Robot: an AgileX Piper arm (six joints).
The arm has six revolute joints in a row. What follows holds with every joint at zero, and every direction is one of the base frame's.
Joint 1 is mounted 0.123 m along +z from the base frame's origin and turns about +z.
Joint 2 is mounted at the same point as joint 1 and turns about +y.
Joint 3 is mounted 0.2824 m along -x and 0.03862 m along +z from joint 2 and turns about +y.
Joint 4 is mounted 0.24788 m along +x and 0.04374 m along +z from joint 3 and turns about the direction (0.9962, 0, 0.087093).
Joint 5 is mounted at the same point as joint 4 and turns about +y.
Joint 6 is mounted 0.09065 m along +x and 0.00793 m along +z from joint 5 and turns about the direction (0.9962, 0, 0.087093).
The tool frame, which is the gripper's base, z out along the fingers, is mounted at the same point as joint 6; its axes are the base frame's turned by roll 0, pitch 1.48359 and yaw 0 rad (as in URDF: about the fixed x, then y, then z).
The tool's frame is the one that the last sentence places.
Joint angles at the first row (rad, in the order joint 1, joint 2, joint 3, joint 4, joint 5, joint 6):
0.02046, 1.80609, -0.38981, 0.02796, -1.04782, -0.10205
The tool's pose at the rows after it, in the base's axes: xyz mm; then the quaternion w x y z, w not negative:
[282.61 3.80 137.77 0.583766 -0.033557 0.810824 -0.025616]
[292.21 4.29 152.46 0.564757 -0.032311 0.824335 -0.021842]
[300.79 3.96 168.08 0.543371 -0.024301 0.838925 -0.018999]
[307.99 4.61 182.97 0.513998 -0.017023 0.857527 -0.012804]
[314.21 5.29 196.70 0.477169 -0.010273 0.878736 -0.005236]
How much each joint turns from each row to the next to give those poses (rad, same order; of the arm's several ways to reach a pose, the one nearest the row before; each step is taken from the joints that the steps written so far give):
-0.00001, -0.05602, -0.05823, -0.00001, 0.15559, 0.00657
0.00002, -0.05466, -0.06319, 0.00003, 0.16462, 0.00396
0.00000, -0.04753, -0.06744, 0.01741, 0.16638, 0.00000
0.00155, -0.03795, -0.07212, 0.01876, 0.17949, -0.00001
-0.00001, -0.02544, -0.07739, 0.02862, 0.18780, -0.01058

